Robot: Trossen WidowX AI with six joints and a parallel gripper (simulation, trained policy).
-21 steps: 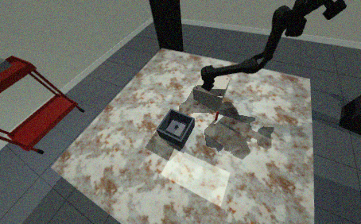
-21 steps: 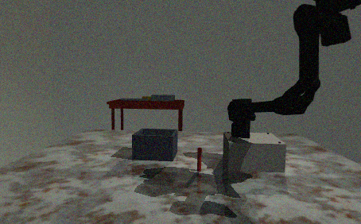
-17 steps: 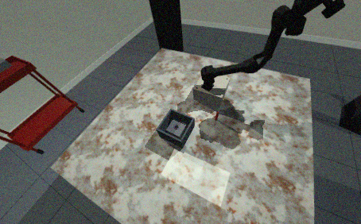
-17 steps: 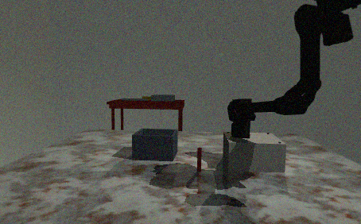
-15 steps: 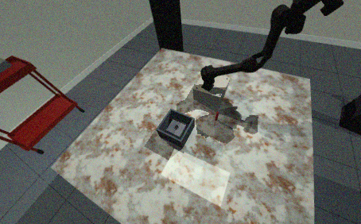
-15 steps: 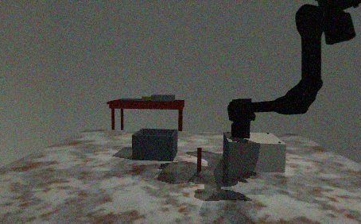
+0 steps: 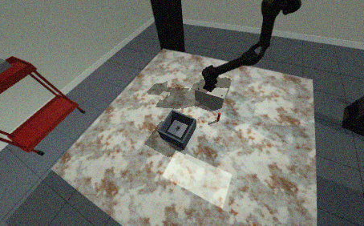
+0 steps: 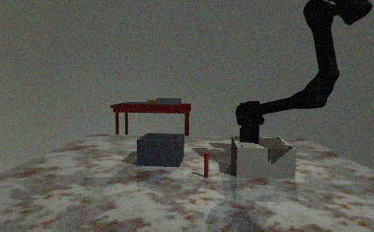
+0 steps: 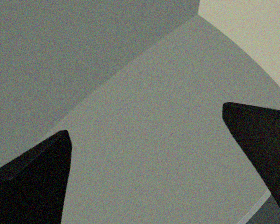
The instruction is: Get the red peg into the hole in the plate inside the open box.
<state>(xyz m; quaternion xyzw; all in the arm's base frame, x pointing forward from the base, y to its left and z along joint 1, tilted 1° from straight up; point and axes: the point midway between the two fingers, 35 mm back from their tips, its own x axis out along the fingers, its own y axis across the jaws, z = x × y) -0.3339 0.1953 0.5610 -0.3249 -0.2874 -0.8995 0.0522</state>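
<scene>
My gripper tip is 640 mm above the red peg, 500 mm short of it and 60 mm to the left of it. The rest, counted from my gripper tip: grey box (710 mm ahead, 650 mm below, 210 mm to the right).
</scene>
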